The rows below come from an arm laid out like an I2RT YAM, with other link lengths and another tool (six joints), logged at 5 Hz.
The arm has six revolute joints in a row. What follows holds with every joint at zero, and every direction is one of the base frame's.
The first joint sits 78.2 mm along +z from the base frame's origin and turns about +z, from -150 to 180 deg.
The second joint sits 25.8 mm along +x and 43.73 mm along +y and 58.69 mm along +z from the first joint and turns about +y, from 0 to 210 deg.
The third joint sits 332.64 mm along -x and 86.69 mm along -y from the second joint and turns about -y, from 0 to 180 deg.
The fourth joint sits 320.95 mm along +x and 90.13 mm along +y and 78.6 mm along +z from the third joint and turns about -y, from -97 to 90 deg.
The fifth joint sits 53.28 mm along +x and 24.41 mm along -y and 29.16 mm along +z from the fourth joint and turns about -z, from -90 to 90 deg.
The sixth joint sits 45.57 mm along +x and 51.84 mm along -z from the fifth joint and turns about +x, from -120 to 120 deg.
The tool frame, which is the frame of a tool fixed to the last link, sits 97 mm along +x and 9 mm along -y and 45 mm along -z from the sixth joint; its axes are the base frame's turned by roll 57.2, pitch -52.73 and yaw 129 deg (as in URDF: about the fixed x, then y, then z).
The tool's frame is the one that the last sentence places.
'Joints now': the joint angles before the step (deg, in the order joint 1, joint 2, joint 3, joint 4, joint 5, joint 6). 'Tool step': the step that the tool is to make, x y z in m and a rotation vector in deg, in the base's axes. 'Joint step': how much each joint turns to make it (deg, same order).
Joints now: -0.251 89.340 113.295 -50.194 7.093 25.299
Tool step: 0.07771 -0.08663 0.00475 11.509 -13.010 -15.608
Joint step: -10.819 6.710 1.444 15.408 -0.044 13.683
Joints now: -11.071 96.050 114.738 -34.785 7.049 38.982
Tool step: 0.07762 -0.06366 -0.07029 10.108 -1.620 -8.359
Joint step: -5.223 10.842 -0.001 8.700 0.000 10.753
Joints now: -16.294 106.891 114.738 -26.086 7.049 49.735
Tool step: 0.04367 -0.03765 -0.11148 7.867 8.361 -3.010
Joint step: -2.732 10.820 -0.022 -0.022 -1.727 4.678
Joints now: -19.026 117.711 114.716 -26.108 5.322 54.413
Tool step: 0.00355 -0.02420 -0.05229 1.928 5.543 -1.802
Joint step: -1.880 4.393 -0.065 -1.400 -0.022 -0.109
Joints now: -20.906 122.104 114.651 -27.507 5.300 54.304
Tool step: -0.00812 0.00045 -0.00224 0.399 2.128 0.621
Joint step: -0.285 -0.307 -0.024 -2.338 -0.502 -0.853
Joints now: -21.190 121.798 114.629 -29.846 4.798 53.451
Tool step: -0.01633 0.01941 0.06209 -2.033 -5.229 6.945
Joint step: 0.021 -5.770 0.044 -0.065 -5.727 -3.890
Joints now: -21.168 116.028 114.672 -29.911 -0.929 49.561
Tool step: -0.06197 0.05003 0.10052 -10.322 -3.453 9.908
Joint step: 2.644 -11.847 0.001 -5.486 -2.405 -10.951
